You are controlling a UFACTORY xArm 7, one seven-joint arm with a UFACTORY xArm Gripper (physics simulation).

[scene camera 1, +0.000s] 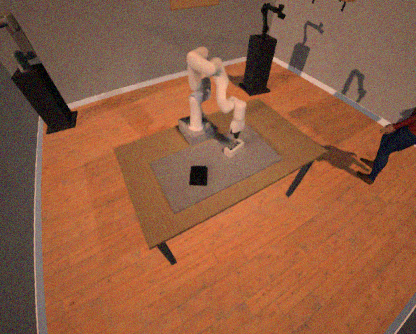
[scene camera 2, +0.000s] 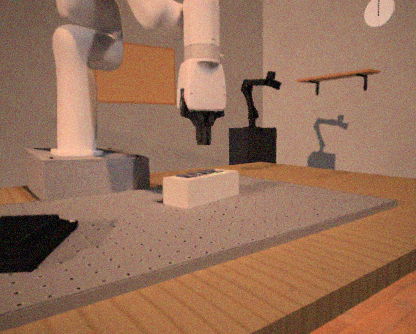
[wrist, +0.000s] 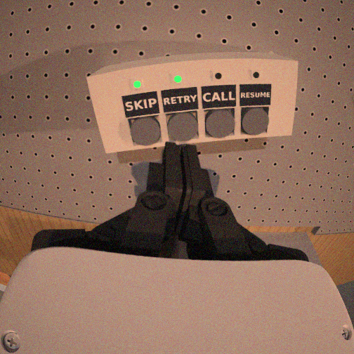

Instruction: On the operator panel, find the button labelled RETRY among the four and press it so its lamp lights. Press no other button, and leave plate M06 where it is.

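Frame: origin at the arm's base, x ahead, y down, z left, level; metres.
Where they show: gripper, fingertip midpoint: [scene camera 1: 235, 137] [scene camera 2: 203, 144]; arm's base, link origin: [scene camera 1: 196, 126] [scene camera 2: 77, 153].
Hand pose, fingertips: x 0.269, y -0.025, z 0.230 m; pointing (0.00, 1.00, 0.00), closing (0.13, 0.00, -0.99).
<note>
Each offset is from my fingertips to the centre of the thing. Level surfaces: height alone.
The white operator panel @[dx +0.023, dy +0.085, dz -0.014 m] [scene camera 1: 230, 151] [scene camera 2: 176, 193] [wrist: 107, 117] lies on the grey perforated mat. In the wrist view its round grey buttons are labelled, left to right, SKIP [wrist: 145, 131], RETRY [wrist: 182, 127], CALL [wrist: 220, 123] and RESUME [wrist: 255, 121]. The RETRY lamp [wrist: 178, 79] and the SKIP lamp [wrist: 137, 84] are lit green; the CALL lamp [wrist: 218, 76] and the RESUME lamp [wrist: 256, 75] are dark. My gripper [scene camera 2: 203, 144] [wrist: 175, 165] [scene camera 1: 236, 137] is shut and empty, raised above the panel and apart from it. A black plate @[dx +0.159, dy +0.093, dz -0.359 m] [scene camera 1: 198, 175] [scene camera 2: 32, 242] lies on the mat; no M06 marking is readable.
The grey mat @[dy +0.112 m] [scene camera 1: 175, 200] [scene camera 2: 280, 220] lies on the wooden table @[dy +0.125 m] [scene camera 1: 135, 200] [scene camera 2: 210, 305]. The arm's base block [scene camera 1: 189, 131] [scene camera 2: 70, 177] stands behind the mat. A person [scene camera 1: 387, 150] is at the right beyond the table.
</note>
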